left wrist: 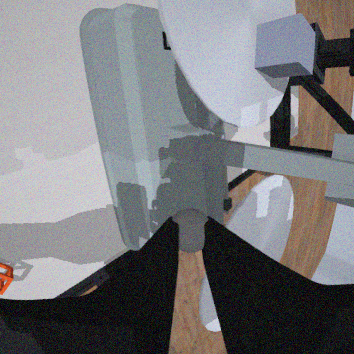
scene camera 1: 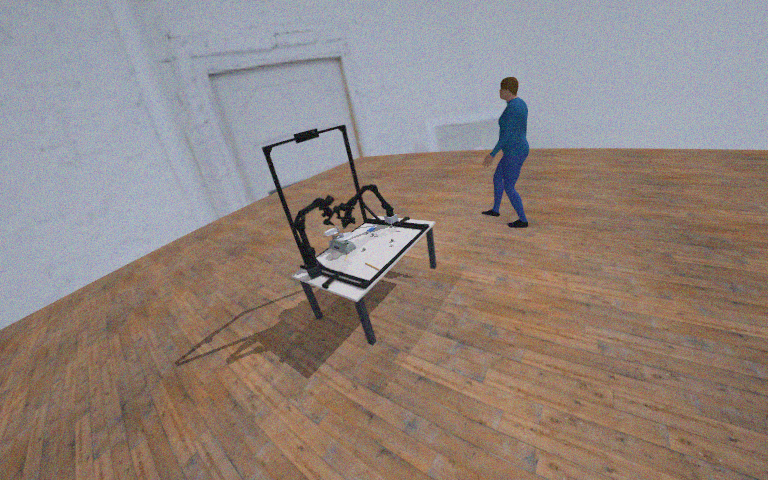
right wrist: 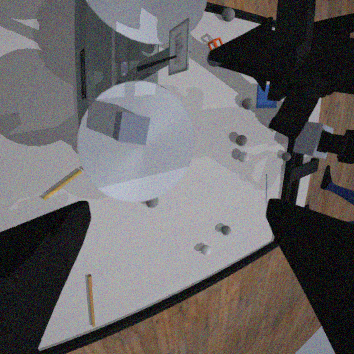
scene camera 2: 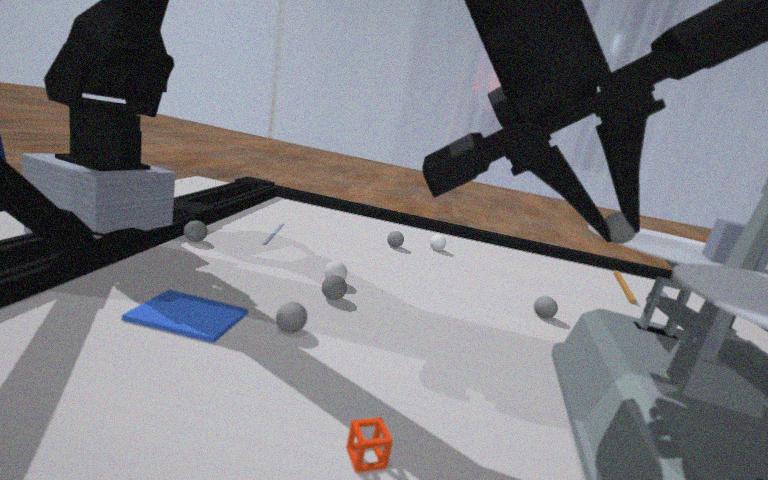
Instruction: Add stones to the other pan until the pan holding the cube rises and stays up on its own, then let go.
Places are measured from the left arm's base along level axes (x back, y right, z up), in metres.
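Pixels of known places: left gripper, fingertip midpoint: (left wrist: 188, 224) (scene camera 1: 343, 228) (right wrist: 210, 57) (scene camera 2: 622, 236); right gripper, fingertip midpoint: (scene camera 1: 337, 221) (right wrist: 179, 208); left arm's base at its link origin: (scene camera 1: 390, 215) (right wrist: 323, 141) (scene camera 2: 105, 163); right arm's base at its link origin: (left wrist: 320, 54) (scene camera 1: 312, 266).
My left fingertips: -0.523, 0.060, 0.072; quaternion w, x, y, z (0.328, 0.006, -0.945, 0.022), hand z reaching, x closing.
Observation:
For each thing: its top centre in the pictures, then the offset to it from my left fingertips, as dx, dy, dz. "spot": a spot on its surface instead.
- grey stone at its top centre: (left wrist: 205, 238) (scene camera 2: 624, 212) +0.003, -0.001, +0.014
- grey balance scale at a spot on its surface: (scene camera 2: 600, 362) spot: -0.022, -0.044, -0.105
- lilac-grey cube at its top centre: (left wrist: 307, 45) (scene camera 2: 747, 225) (right wrist: 133, 128) -0.090, -0.100, +0.015
- pale round pan at its top centre: (left wrist: 250, 13) (scene camera 2: 688, 249) (right wrist: 142, 145) (scene camera 1: 345, 236) -0.068, -0.120, -0.015
- blue square plate at its top centre: (scene camera 2: 189, 311) (right wrist: 267, 96) +0.312, +0.026, -0.154
- orange wire cube at its top centre: (scene camera 2: 372, 430) +0.109, +0.090, -0.139
My left gripper (scene camera 2: 621, 230) (left wrist: 188, 224) is shut on a grey stone (scene camera 2: 621, 227) (left wrist: 191, 232), held in the air by the fingertips near the grey balance scale (scene camera 2: 600, 362) (left wrist: 107, 100). My right gripper (right wrist: 179, 208) is open and empty, high above the table. A lilac-grey cube (left wrist: 286, 45) (right wrist: 134, 128) lies on one pale round pan (left wrist: 215, 50) (right wrist: 167, 150). The other pan (right wrist: 150, 15) is cut off at the top of the right wrist view; its load is unclear. Several loose stones, among them a large grey one (scene camera 2: 291, 316) and a white one (scene camera 2: 437, 242), lie on the table.
A blue square plate (scene camera 2: 186, 314) and an orange wire cube (scene camera 2: 369, 444) lie on the table. Yellow sticks (scene camera 2: 625, 287) (right wrist: 90, 300) lie near its edge. The left arm's base stands on a grey block (scene camera 2: 133, 198). A person (scene camera 1: 512, 130) stands behind the table.

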